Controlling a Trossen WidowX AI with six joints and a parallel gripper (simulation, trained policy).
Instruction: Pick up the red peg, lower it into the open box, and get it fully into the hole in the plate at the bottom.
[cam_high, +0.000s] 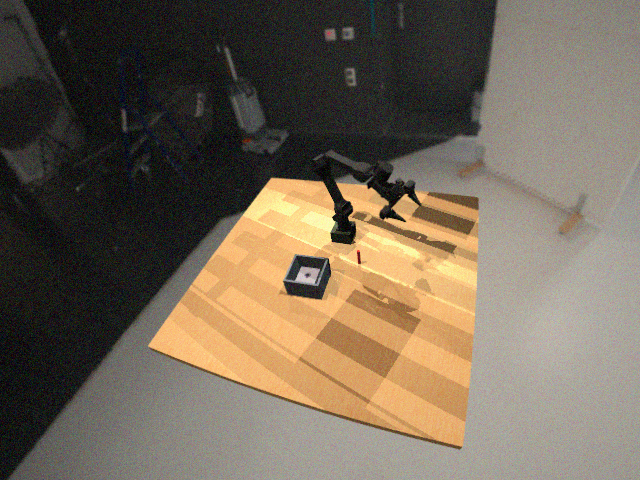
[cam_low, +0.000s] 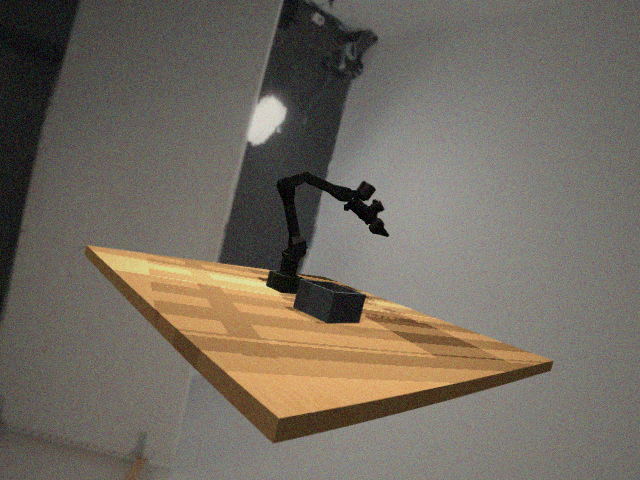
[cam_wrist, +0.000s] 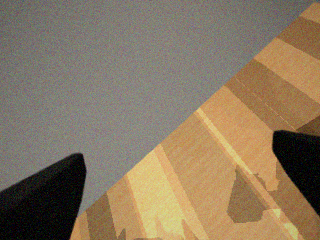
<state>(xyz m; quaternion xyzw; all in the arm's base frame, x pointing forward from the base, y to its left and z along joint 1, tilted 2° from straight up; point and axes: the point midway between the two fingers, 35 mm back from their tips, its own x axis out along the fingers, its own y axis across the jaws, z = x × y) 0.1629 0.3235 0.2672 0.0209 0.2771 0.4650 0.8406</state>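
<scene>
Right now the red peg is 10 mm behind my gripper tip, 240 mm to the right of it and 280 mm below it. Also, from my gripper tip: dark box (150 mm ahead, 440 mm to the right, 300 mm below); then grey plate (150 mm ahead, 440 mm to the right, 280 mm below).
</scene>
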